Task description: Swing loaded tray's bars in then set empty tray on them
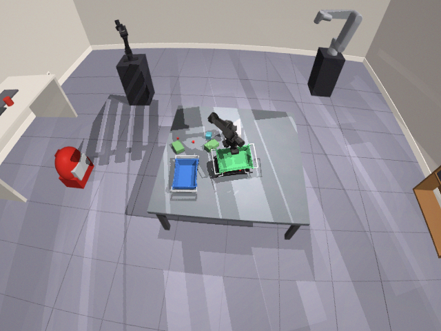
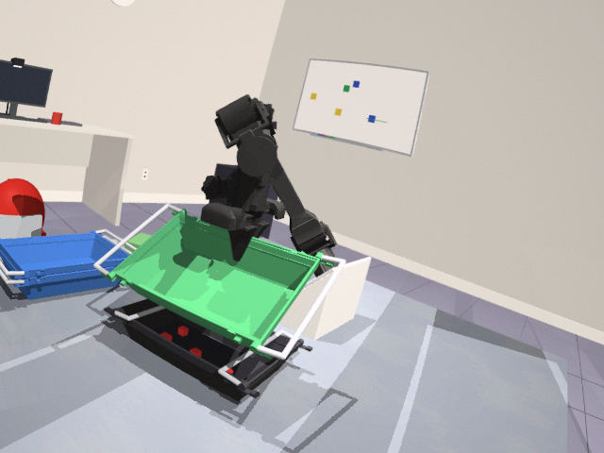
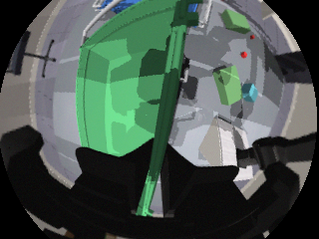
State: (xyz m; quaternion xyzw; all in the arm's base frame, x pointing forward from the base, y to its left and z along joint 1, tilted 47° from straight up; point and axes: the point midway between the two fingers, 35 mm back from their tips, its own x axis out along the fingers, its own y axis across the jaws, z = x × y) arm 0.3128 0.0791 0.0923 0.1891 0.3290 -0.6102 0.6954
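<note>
The green tray lies 80 mm ahead of my gripper tip, 20 mm to the left of it and 10 mm below it. The rest, counted from my gripper tip: cyan block 310 mm behind, 230 mm to the right, 160 mm below.
</note>
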